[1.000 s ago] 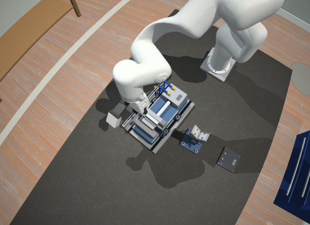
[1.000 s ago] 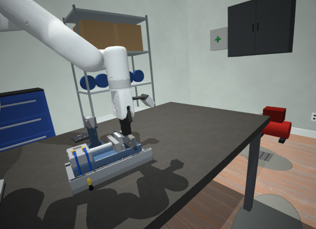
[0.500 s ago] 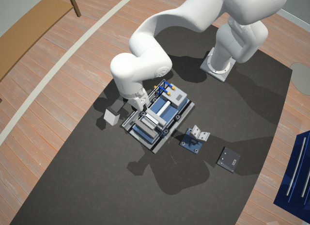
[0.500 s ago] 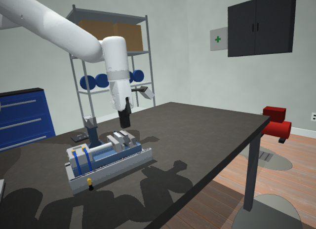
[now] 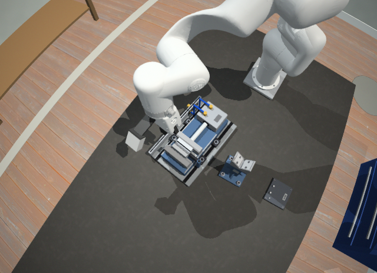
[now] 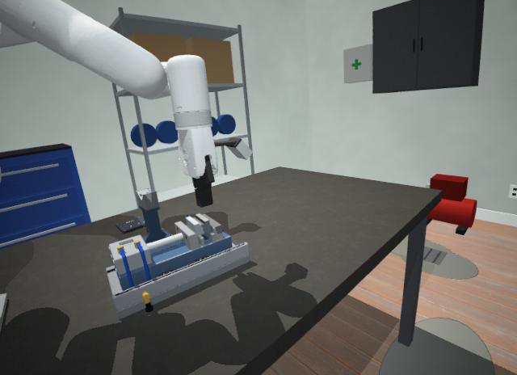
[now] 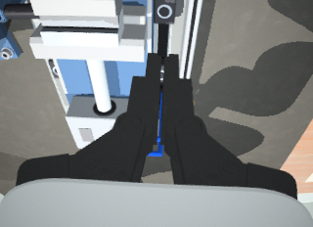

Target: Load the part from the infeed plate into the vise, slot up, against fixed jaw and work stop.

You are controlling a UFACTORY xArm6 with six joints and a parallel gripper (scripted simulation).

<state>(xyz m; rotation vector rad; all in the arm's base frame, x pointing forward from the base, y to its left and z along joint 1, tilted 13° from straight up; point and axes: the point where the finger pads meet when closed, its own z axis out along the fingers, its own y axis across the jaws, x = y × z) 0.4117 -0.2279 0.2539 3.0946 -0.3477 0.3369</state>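
Now: the part 8 cm below my hand, 6 cm to the left of it and 1 cm ahead of it. Also, from my hand: moving jaw: 10 cm below, 7 cm to the left, 2 cm behind; then fixed jaw: 10 cm below, 6 cm to the left, 4 cm ahead; then work stop: 11 cm to the left, 9 cm below, 2 cm ahead.
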